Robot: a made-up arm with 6 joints. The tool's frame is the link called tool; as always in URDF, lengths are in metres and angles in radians. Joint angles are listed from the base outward.
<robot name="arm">
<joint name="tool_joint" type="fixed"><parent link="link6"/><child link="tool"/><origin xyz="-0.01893 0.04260 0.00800" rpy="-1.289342 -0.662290 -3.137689"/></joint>
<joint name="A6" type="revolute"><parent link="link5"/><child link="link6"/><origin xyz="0.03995 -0.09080 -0.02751" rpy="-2.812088 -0.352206 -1.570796"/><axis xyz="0 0 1"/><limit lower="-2.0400" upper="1.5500"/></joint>
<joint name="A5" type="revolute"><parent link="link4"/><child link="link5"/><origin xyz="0.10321 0.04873 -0.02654" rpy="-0.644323 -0.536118 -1.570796"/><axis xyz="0 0 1"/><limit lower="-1.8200" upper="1.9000"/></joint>
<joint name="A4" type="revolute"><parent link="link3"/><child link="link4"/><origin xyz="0.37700 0.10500 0.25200" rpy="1.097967 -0.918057 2.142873"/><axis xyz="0 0 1"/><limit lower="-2.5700" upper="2.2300"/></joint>
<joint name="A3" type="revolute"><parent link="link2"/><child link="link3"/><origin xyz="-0.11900 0.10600 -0.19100" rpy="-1.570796 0.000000 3.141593"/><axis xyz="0 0 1"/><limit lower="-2.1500" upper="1.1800"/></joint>
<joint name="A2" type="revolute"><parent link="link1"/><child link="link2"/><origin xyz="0.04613 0.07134 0.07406" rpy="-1.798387 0.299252 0.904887"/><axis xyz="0 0 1"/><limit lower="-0.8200" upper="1.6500"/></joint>
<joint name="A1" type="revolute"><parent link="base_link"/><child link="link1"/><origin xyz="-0.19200 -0.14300 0.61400" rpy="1.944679 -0.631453 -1.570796"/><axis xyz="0 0 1"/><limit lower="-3.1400" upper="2.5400"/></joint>
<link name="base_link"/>
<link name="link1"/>
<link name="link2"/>
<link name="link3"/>
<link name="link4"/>
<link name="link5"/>
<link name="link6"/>
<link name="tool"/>
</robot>
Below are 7 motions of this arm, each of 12 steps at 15 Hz.
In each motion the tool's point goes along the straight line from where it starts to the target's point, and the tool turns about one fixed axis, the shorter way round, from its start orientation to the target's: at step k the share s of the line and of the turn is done. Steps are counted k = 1, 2, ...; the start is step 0. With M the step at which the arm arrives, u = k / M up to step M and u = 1 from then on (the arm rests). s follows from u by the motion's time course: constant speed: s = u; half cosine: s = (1 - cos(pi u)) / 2; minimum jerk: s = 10 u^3 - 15 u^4 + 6 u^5.
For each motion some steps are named. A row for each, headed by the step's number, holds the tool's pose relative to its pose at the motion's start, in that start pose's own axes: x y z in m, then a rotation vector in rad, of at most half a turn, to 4 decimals.
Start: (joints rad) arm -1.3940 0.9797 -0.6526 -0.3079 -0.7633 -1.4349
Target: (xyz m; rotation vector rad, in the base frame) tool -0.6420 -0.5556 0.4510 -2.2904 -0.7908 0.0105
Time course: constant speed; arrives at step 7
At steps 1, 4, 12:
1: 0.0008 0.0285 0.0030 -0.0124 0.0027 -0.0625
4: 0.0034 0.1142 0.0119 -0.0498 0.0108 -0.2499
12: 0.0059 0.1998 0.0209 -0.0871 0.0189 -0.4373

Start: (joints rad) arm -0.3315 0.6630 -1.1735 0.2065 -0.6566 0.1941
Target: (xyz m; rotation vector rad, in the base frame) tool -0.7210 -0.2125 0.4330 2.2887 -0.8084 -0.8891
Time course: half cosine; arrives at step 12
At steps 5, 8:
5: 0.0679 0.0610 -0.0163 -0.4545 0.3405 0.0494
8: 0.1373 0.1235 -0.0330 -0.9199 0.6892 0.0999

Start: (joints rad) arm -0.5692 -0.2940 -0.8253 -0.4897 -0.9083 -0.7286
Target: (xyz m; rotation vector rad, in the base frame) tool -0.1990 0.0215 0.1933 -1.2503 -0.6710 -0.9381
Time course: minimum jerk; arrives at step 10
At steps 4, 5, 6, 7, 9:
4: 0.0421 0.0418 0.0761 0.2305 -0.0793 -0.2183
5: 0.0663 0.0659 0.1198 0.3631 -0.1250 -0.3438
6: 0.0905 0.0899 0.1635 0.4956 -0.1706 -0.4694
7: 0.1110 0.1102 0.2005 0.6077 -0.2092 -0.5755
9: 0.1315 0.1306 0.2376 0.7199 -0.2478 -0.6818

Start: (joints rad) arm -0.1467 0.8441 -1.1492 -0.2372 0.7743 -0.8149
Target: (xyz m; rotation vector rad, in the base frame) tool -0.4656 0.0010 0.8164 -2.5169 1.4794 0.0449
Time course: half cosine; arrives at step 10
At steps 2, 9, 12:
2: 0.0195 0.0187 -0.0203 0.1219 -0.0469 0.0681
9: 0.1994 0.1915 -0.2070 1.2450 -0.4792 0.6956
12: 0.2044 0.1963 -0.2122 1.2763 -0.4912 0.7130

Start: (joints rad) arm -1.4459 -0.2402 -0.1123 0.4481 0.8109 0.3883
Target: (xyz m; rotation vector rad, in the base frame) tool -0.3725 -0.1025 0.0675 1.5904 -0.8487 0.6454
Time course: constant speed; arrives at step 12
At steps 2, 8, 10, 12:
2: 0.0490 -0.0073 0.0173 -0.0901 0.2272 0.0262
8: 0.1958 -0.0292 0.0693 -0.3603 0.9087 0.1046
10: 0.2448 -0.0365 0.0866 -0.4503 1.1359 0.1308
12: 0.2938 -0.0438 0.1039 -0.5404 1.3631 0.1569

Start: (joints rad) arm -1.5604 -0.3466 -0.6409 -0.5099 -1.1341 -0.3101
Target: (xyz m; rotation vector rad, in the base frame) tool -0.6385 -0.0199 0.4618 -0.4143 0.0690 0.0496
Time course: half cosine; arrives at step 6
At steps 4, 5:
4: -0.0771 -0.0575 -0.0554 0.2015 -0.0122 0.0605
5: -0.0959 -0.0715 -0.0689 0.2507 -0.0152 0.0752

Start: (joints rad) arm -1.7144 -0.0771 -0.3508 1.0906 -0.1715 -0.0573
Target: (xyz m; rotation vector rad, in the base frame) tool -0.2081 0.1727 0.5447 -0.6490 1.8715 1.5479
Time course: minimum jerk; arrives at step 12
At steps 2, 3, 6, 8, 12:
2: 0.0017 -0.0089 -0.0087 0.0259 -0.0309 0.0301
3: 0.0051 -0.0259 -0.0253 0.0754 -0.0901 0.0878
6: 0.0245 -0.1250 -0.1221 0.3644 -0.4353 0.4243
8: 0.0387 -0.1975 -0.1929 0.5758 -0.6878 0.6705
12: 0.0490 -0.2500 -0.2442 0.7288 -0.8705 0.8486

